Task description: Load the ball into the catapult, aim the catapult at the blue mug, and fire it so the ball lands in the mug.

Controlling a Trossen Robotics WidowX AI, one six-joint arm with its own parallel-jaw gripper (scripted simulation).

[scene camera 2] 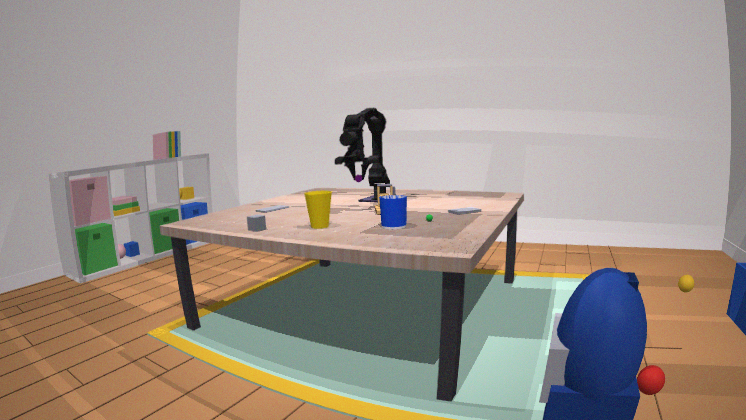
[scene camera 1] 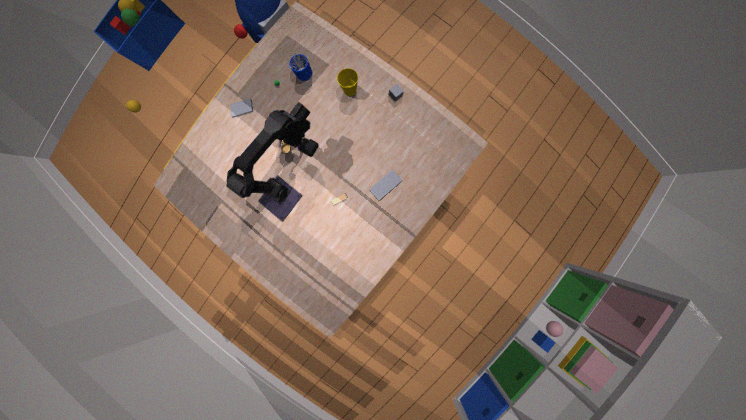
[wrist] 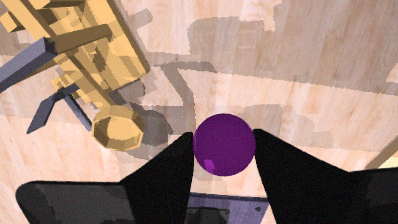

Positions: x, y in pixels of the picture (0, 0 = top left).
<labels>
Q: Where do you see a yellow cup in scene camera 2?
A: At 318, 202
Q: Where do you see a purple ball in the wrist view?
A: At 224, 145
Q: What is my gripper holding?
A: A purple ball.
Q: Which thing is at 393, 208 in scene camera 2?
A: A blue mug.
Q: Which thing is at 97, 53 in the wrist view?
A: A wooden catapult.
</labels>
